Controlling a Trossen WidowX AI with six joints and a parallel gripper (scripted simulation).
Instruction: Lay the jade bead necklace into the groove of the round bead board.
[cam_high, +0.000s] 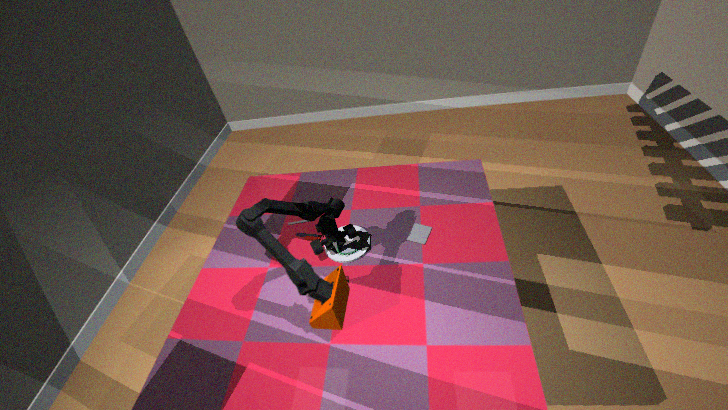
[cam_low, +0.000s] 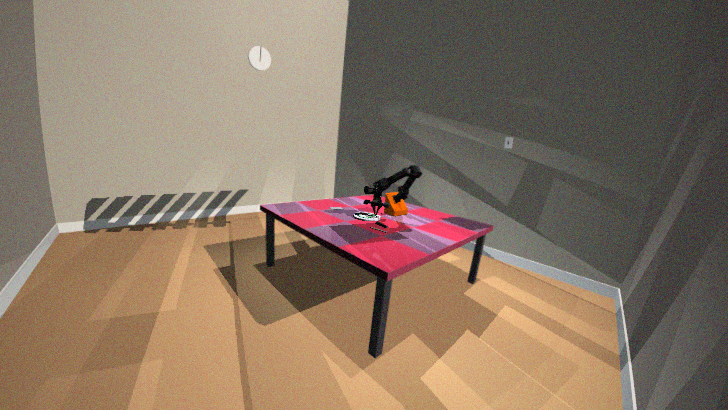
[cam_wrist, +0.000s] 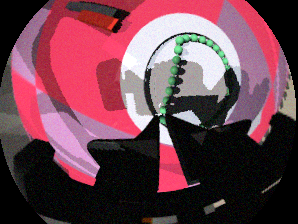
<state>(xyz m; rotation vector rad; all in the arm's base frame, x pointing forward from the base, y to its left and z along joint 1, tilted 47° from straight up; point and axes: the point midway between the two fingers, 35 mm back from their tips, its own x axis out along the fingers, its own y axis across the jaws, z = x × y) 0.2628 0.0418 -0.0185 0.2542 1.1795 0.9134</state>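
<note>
Right now my gripper tip is 6 cm short of the round white bead board, 3 cm to the left of it and 1 cm above it. Also, from my gripper tip: red-handled tool 15 cm to the left, 10 cm ahead, 1 cm below; flat grey pad 34 cm to the right, 9 cm ahead, 2 cm below; thin white rod 21 cm to the left, 21 cm ahead, 2 cm below.
</note>
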